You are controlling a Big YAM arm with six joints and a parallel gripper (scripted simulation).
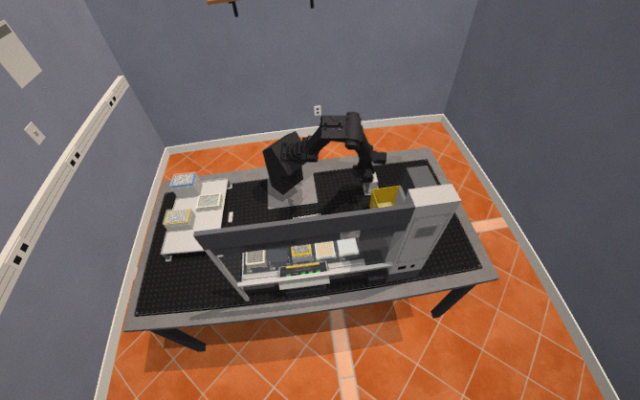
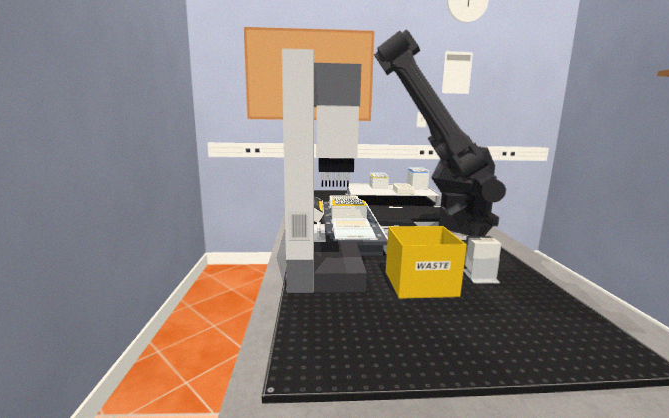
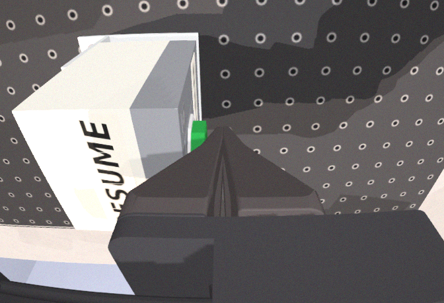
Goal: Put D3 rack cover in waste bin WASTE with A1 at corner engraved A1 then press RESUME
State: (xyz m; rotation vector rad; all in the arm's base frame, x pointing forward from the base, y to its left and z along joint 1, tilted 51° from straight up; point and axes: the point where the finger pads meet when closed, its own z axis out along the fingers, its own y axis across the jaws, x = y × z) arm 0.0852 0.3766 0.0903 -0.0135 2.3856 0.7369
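My hand is 30 mm to the right of the white resume box, 10 mm past it and 10 mm above it. Round my hand: clear cover: 150 mm ahead, 130 mm to the left, 60 mm below; yellow waste bin: 150 mm ahead, 140 mm to the left, 40 mm below; RG nest: 250 mm to the right, 250 mm ahead, 70 mm below.
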